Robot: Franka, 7 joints.
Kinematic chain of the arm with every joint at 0, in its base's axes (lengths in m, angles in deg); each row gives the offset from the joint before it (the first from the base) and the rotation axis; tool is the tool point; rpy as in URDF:
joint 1: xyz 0 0 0.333 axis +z
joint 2: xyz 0 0 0 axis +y
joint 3: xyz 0 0 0.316 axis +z
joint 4: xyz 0.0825 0 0 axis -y
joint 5: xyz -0.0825 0 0.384 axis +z
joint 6: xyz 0 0 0 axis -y
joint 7: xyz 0.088 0 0 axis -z
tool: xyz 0 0 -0.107 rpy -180 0 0
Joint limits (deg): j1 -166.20..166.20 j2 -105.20..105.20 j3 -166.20..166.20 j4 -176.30..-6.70 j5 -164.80..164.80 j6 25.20..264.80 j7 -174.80..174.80
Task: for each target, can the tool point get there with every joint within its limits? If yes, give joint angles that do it. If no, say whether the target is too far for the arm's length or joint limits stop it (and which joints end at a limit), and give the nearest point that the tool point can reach.
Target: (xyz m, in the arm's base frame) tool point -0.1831 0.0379 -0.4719
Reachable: no: joint limits stop it (at a limit: joint 1, joint 2) | nearest point -0.1999 0.0432 -0.3549 | short by 0.118 m
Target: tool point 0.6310 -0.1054 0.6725
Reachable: yes | joints 50.07 43.14 -99.91 -79.88 -97.04 186.78 -80.70
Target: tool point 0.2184 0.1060 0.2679
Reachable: yes | joints 120.47 -72.00 -76.95 -160.98 114.75 246.81 144.50
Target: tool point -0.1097 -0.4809 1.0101
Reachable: yes | joints 51.69 -34.22 -68.39 -20.90 -75.22 110.84 -4.50
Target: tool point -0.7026 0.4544 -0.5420
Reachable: no: too far | nearest point -0.5116 0.3308 -0.2491 | short by 0.371 m
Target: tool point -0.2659 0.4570 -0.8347
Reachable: no: too far | nearest point -0.2059 0.3538 -0.3456 | short by 0.503 m
